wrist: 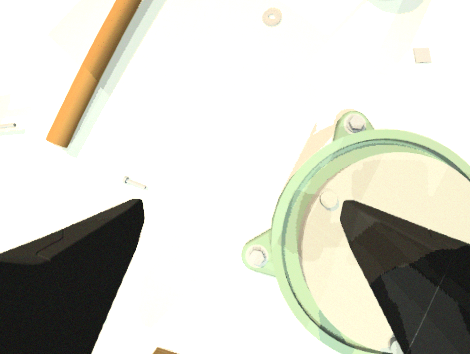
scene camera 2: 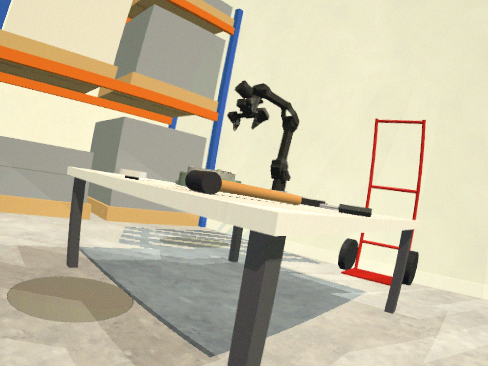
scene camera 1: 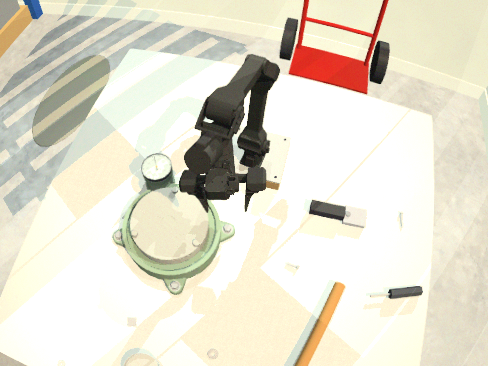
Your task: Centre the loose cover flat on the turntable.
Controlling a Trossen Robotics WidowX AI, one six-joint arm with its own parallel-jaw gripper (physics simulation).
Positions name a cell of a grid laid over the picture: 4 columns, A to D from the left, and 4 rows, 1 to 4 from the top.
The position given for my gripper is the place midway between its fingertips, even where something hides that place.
Note:
My gripper (scene camera 1: B3) is open, holding nothing. Also in view: a cover (scene camera 1: B3). The table carries a hammer (scene camera 2: B2).
The hammer also shows in the wrist view (wrist: A1). The cover is seen too in the wrist view (wrist: D3). My gripper shows as well in the wrist view (wrist: C3) and in scene camera 2 (scene camera 2: B2).

